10 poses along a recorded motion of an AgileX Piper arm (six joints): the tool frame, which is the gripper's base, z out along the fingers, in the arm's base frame.
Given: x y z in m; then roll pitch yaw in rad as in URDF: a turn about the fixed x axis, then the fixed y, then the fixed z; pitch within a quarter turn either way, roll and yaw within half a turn.
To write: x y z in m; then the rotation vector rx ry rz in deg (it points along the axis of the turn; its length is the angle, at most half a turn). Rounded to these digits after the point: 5 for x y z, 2 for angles.
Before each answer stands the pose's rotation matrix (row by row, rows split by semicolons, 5 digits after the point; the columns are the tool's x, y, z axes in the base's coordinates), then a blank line. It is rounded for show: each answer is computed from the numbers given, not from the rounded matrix.
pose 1, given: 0.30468, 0.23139, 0.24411, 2.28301, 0.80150, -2.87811
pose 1, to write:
-0.67162 -0.69521 0.25615; -0.18117 0.48934 0.85307; -0.71840 0.52653 -0.45460

0.30468, 0.23139, 0.24411, -41.18, 122.91, 64.83
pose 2, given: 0.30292, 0.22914, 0.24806, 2.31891, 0.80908, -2.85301
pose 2, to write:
-0.66162 -0.70208 0.26331; -0.19642 0.50117 0.84276; -0.72365 0.50587 -0.46949

0.30292, 0.22914, 0.24806, -42.03, 123.12, 63.08
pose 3, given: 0.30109, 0.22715, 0.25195, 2.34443, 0.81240, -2.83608
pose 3, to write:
-0.65591 -0.70544 0.26858; -0.20687 0.51018 0.83482; -0.72594 0.49201 -0.48056

0.30109, 0.22715, 0.25195, -42.52, 123.37, 61.85
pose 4, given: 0.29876, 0.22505, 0.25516, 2.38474, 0.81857, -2.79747
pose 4, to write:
-0.64321 -0.71724 0.26806; -0.23051 0.51523 0.82547; -0.73017 0.46916 -0.49673

0.29876, 0.22505, 0.25516, -44.09, 123.53, 60.23
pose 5, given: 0.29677, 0.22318, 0.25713, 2.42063, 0.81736, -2.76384
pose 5, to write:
-0.63591 -0.72456 0.26576; -0.25234 0.52064 0.81564; -0.72934 0.45161 -0.51391

0.29677, 0.22318, 0.25713, -45.36, 123.99, 58.84
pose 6, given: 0.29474, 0.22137, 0.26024, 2.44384, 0.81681, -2.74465
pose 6, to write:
-0.63132 -0.72819 0.26678; -0.26465 0.52564 0.80850; -0.72897 0.43982 -0.52456

0.29474, 0.22137, 0.26024, -46.01, 124.28, 57.85
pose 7, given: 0.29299, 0.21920, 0.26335, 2.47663, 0.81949, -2.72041
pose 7, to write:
-0.62294 -0.73325 0.27257; -0.27907 0.53381 0.79823; -0.73080 0.42118 -0.53716

0.29299, 0.21920, 0.26335, -46.77, 124.46, 56.34
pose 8, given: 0.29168, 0.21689, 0.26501, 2.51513, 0.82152, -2.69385
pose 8, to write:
-0.61397 -0.73767 0.28086; -0.29487 0.54441 0.78528; -0.73218 0.39932 -0.55177

0.29168, 0.21689, 0.26501, -47.51, 124.71, 54.51
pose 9, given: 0.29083, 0.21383, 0.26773, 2.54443, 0.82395, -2.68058
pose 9, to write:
-0.60841 -0.73742 0.29334; -0.30220 0.55704 0.77355; -0.73383 0.38199 -0.56176

0.29083, 0.21383, 0.26773, -47.61, 124.90, 52.92
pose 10, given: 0.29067, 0.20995, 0.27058, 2.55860, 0.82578, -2.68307
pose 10, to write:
-0.60795 -0.73239 0.30659; -0.30009 0.56947 0.76528; -0.73508 0.37325 -0.56599

0.29067, 0.20995, 0.27058, -47.06, 125.06, 51.90
